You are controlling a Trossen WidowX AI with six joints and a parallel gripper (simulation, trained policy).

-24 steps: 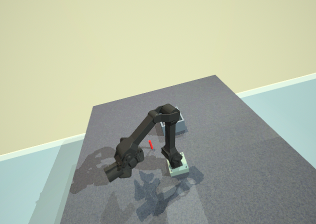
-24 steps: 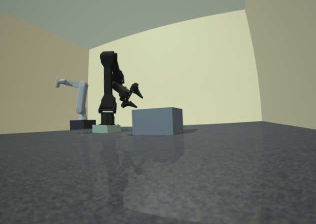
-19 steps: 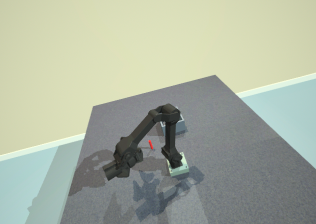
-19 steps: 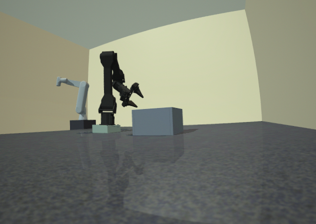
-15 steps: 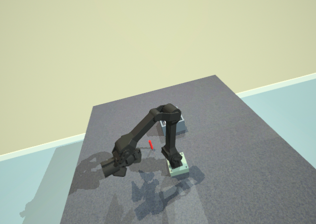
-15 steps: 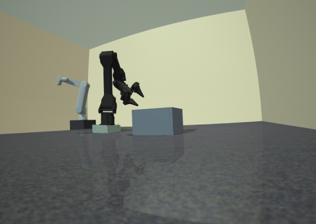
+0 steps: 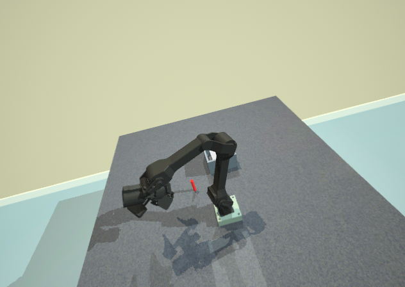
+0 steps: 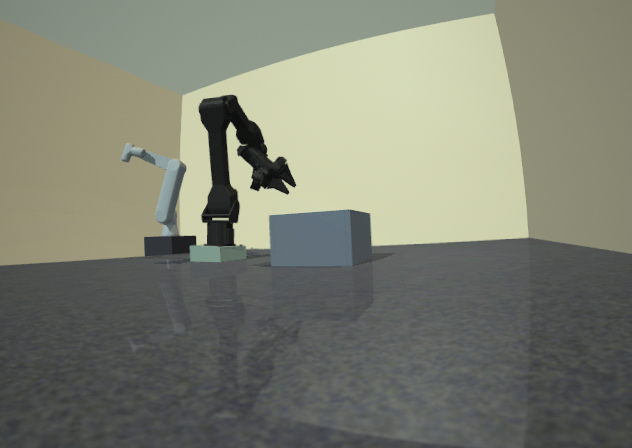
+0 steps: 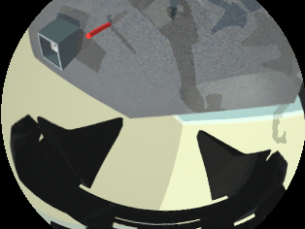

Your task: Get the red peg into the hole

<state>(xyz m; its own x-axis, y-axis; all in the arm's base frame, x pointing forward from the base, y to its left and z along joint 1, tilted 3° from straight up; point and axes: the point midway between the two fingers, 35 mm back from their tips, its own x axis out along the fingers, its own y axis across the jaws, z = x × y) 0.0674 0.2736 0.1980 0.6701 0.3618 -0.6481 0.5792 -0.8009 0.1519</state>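
Now: gripper tip 8 cm short of the red peg, 18 cm to the left of it and 17 cm above it. Also, from my gripper tip: grey box: 21 cm ahead, 38 cm to the right, 18 cm below; then plate: 21 cm ahead, 38 cm to the right, 16 cm below.
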